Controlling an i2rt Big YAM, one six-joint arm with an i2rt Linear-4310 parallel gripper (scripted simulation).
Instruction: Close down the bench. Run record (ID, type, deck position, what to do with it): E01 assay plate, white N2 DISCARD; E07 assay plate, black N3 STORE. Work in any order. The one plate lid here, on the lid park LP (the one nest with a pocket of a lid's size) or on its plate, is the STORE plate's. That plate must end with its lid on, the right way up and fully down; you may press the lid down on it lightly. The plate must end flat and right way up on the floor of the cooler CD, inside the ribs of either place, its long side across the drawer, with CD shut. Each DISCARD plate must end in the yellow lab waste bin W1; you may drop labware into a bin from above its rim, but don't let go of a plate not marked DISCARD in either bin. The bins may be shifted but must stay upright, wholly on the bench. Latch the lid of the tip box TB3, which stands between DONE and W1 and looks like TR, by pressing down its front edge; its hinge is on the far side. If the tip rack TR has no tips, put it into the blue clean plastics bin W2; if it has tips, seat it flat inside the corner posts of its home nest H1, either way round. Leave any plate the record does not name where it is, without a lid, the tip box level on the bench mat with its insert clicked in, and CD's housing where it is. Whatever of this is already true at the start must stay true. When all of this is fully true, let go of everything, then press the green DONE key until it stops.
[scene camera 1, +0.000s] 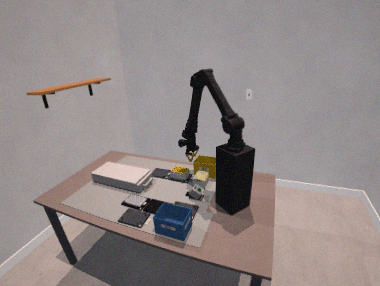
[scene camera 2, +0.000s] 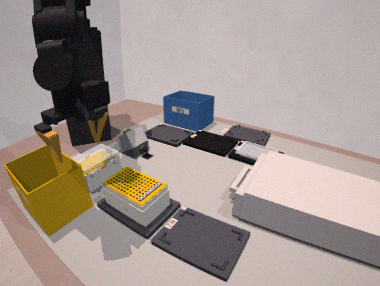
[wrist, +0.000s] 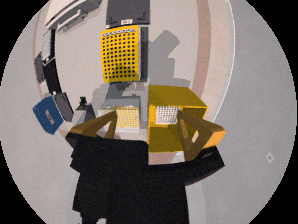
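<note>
Through scene camera 2 I see my gripper (scene camera 2: 79, 152) along with a yellow bin W1 (scene camera 2: 53, 205) and a blue bin W2 (scene camera 2: 194, 111). The same camera gives me a DONE key block (scene camera 2: 135, 139), a black slab (scene camera 2: 209, 142) and a cooler CD (scene camera 2: 318, 205). In scene camera 1 I find the cooler CD (scene camera 1: 126, 177) again, and the blue bin W2 (scene camera 1: 169, 212) too. The wrist view, for its part, shows me the yellow bin W1 (wrist: 161, 138).
</note>
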